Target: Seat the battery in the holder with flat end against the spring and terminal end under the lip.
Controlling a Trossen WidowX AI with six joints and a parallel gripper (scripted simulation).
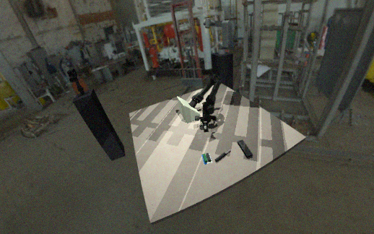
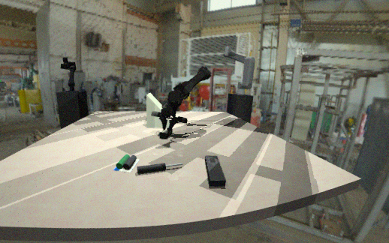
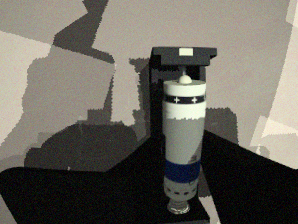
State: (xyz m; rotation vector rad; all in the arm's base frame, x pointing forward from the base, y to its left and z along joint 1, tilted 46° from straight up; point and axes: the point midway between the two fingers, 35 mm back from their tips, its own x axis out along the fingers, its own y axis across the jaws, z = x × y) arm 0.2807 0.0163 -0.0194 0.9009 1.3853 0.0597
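My gripper tip is 10 mm below the grey battery. From my gripper tip the other things lie so: black remote (380 mm ahead, 130 mm to the left); screwdriver (340 mm ahead, 30 mm to the right); blister card (300 mm ahead, 160 mm to the right, 10 mm below).
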